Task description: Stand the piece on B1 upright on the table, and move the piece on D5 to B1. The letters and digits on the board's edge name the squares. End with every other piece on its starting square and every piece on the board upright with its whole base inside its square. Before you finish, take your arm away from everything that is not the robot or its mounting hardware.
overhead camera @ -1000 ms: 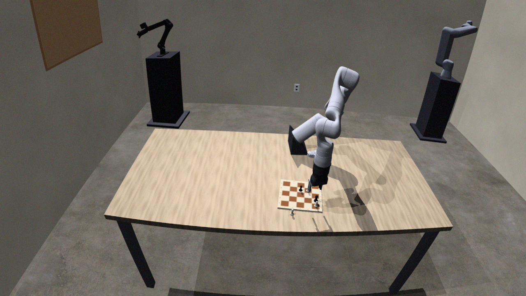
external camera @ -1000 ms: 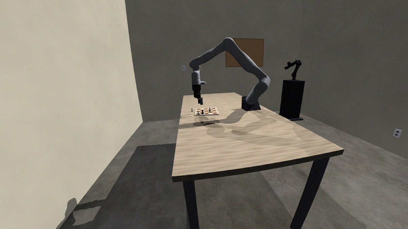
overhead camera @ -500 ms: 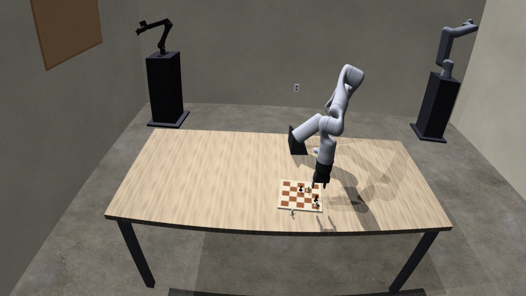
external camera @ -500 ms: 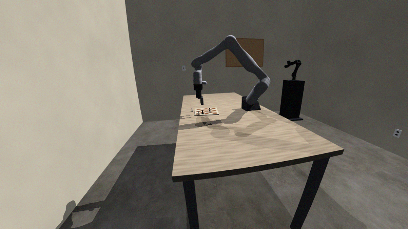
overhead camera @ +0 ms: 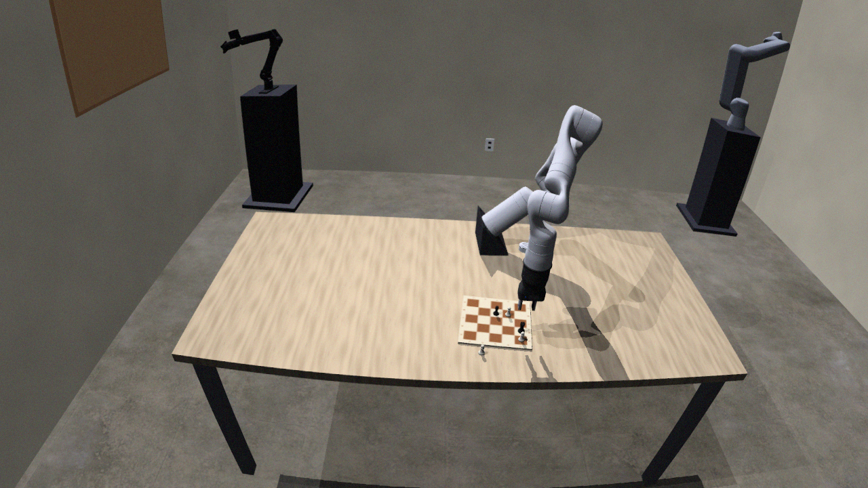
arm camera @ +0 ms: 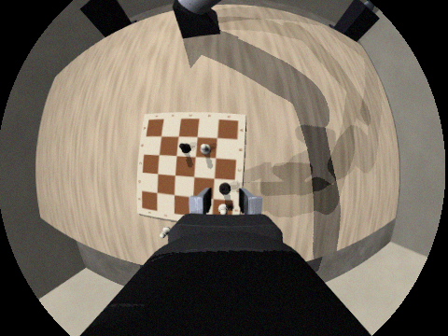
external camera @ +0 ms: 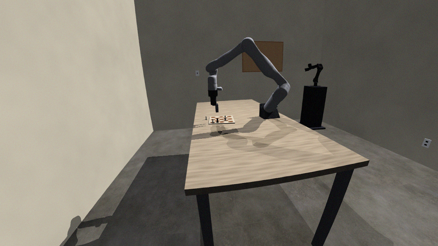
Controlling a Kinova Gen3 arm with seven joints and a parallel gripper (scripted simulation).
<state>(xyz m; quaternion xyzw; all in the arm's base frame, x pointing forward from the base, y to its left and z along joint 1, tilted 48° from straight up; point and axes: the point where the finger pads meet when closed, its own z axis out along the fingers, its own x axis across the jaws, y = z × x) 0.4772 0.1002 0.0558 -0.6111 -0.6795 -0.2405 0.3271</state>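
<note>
Right now my hand is 4 cm past the chessboard, 8 cm to the left of it and 11 cm above it.
</note>
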